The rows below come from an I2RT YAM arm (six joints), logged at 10 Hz.
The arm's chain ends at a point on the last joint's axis. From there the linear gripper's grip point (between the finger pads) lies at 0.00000 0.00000 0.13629 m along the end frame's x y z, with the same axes.
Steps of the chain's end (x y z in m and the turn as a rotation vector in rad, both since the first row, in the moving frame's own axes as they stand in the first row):
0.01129, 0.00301, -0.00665, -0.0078, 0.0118, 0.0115
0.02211, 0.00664, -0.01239, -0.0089, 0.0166, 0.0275
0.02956, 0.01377, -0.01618, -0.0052, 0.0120, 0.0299
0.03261, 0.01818, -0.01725, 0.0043, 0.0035, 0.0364
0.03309, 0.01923, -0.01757, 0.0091, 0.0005, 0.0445
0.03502, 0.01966, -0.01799, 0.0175, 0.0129, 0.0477
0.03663, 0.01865, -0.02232, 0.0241, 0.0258, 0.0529
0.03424, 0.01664, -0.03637, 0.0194, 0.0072, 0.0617
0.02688, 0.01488, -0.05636, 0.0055, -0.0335, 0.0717
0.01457, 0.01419, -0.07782, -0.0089, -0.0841, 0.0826
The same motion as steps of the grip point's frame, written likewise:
0.01289, 0.00408, -0.00666, -0.0078, 0.0118, 0.0115
0.02436, 0.00788, -0.01241, -0.0089, 0.0166, 0.0275
0.03118, 0.01450, -0.01619, -0.0052, 0.0120, 0.0299
0.03310, 0.01760, -0.01725, 0.0043, 0.0035, 0.0364
0.03319, 0.01799, -0.01758, 0.0091, 0.0005, 0.0445
0.03683, 0.01732, -0.01802, 0.0175, 0.0129, 0.0477
0.04023, 0.01546, -0.02240, 0.0241, 0.0258, 0.0529
0.03530, 0.01403, -0.03640, 0.0194, 0.0072, 0.0617
0.02235, 0.01397, -0.05644, 0.0055, -0.0335, 0.0717
0.00308, 0.01493, -0.07831, -0.0089, -0.0841, 0.0826

